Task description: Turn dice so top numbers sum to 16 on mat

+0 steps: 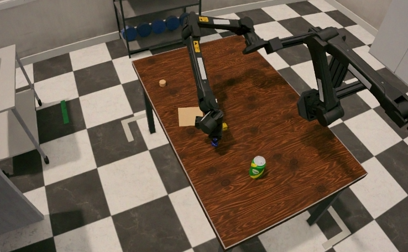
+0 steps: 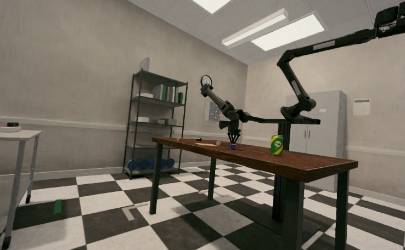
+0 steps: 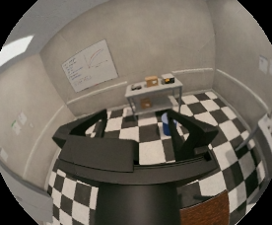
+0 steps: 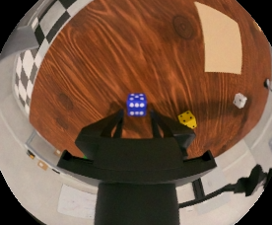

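My right hand is 3 cm above the blue die. Also, from my right hand: yellow die (9 cm behind, 7 cm to the right, 3 cm below); tan mat (3 cm ahead, 23 cm to the right, 4 cm below); white die (13 cm behind, 26 cm to the right, 3 cm below).
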